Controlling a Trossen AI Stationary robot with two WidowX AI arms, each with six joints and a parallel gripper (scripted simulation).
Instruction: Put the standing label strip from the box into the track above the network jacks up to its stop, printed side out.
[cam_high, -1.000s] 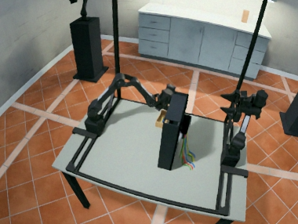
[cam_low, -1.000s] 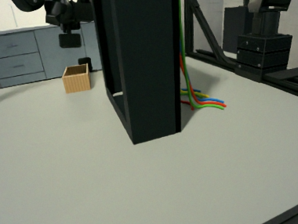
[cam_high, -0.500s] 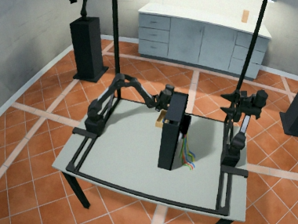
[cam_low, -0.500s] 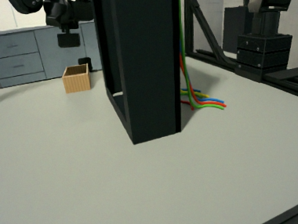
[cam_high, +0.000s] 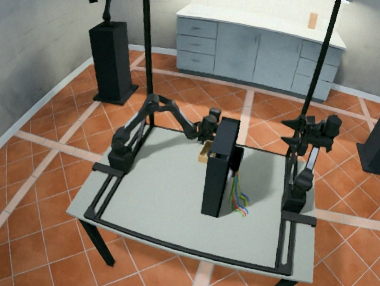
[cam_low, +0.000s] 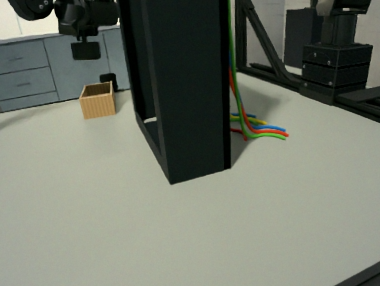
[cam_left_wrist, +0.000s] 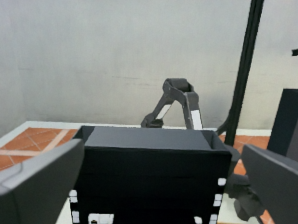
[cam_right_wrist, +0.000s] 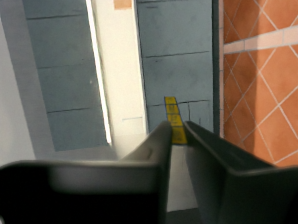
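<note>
The yellow label strip is 5 cm behind my right hand, 1 cm to the left of it and 1 cm below it. From my right hand the other things lie so: small box: 19 cm below, 7 cm ahead, 1 cm to the right.
My left gripper is now 390 mm past the yellow label strip, 320 mm to the left of it and 300 mm above it. Round my left hand: small box (480 mm below, 340 mm to the right, 270 mm behind).
</note>
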